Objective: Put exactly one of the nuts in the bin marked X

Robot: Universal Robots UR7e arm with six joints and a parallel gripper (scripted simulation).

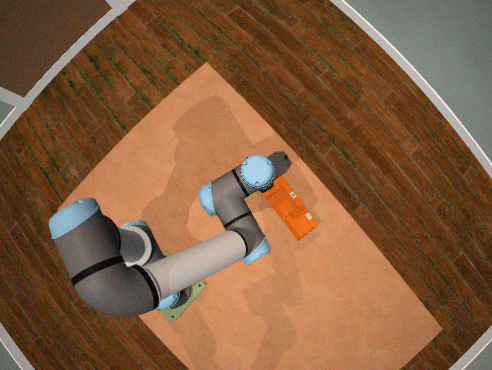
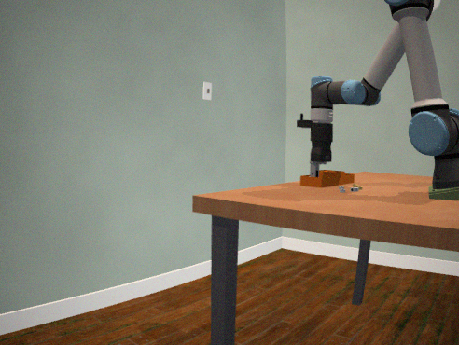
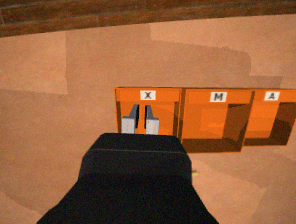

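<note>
The pale block is 170 mm behind my hand, 30 mm to the left of it and 30 mm below it. Round my hand: brass bolt 120 mm behind, 80 mm to the right, 30 mm below; then brass nut 160 mm behind, 30 mm to the right, 30 mm below.
</note>
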